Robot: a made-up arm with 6 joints.
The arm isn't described. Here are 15 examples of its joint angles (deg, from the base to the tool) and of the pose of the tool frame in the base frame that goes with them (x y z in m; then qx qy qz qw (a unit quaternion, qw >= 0)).
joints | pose
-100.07 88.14 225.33 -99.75 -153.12 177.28 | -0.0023 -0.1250 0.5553 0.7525 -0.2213 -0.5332 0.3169
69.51 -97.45 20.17 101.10 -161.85 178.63 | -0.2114 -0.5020 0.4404 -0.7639 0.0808 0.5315 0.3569
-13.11 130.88 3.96 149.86 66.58 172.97 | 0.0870 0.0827 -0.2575 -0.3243 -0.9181 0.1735 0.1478
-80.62 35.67 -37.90 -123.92 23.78 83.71 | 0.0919 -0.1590 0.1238 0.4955 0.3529 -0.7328 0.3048
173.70 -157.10 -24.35 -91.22 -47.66 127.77 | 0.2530 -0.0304 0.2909 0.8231 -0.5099 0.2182 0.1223
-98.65 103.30 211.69 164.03 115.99 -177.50 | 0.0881 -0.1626 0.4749 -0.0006 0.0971 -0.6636 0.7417
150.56 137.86 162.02 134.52 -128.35 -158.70 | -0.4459 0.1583 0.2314 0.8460 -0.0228 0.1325 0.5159
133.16 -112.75 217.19 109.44 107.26 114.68 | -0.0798 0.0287 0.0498 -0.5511 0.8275 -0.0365 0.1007
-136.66 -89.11 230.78 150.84 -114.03 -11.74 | 0.0689 -0.0743 0.0676 0.1104 -0.7777 0.3486 0.5114
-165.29 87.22 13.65 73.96 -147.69 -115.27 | -0.4841 -0.0939 -0.0397 -0.0299 -0.5027 0.3584 0.7861
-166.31 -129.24 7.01 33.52 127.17 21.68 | 0.4735 0.2149 0.2356 0.7122 -0.0782 -0.6563 0.2368
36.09 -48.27 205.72 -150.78 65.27 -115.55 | -0.3536 -0.1324 0.1233 0.4658 -0.6575 -0.5400 0.2431
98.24 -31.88 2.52 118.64 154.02 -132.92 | -0.0643 0.0557 0.7548 0.4971 -0.1565 -0.7881 0.3275
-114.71 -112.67 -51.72 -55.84 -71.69 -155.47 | -0.0498 0.0476 0.3682 0.8529 -0.5220 0.0029 0.0103
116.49 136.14 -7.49 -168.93 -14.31 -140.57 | -0.0660 -0.1228 -0.1549 0.7777 -0.2919 -0.5423 0.1260
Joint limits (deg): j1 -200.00..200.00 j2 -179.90..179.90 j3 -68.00..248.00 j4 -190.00..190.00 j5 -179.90..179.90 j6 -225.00..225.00
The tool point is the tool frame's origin. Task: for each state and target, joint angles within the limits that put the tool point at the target. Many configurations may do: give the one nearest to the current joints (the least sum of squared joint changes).
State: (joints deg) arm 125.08 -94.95 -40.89 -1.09 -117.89 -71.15
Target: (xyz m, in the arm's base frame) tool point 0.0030 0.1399 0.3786
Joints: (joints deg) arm 144.11 -61.08 -58.11 -7.15 -117.89 -71.15
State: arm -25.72 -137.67 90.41 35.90 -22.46 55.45
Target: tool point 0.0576 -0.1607 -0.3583
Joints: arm -36.03 -177.16 109.02 34.07 -22.46 55.45
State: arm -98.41 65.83 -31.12 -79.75 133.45 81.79
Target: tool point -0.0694 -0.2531 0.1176
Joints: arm -99.83 38.91 -19.51 -77.47 133.45 81.79
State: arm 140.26 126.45 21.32 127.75 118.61 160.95
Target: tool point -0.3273 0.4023 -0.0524
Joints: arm 121.90 94.34 28.53 124.23 118.61 160.95
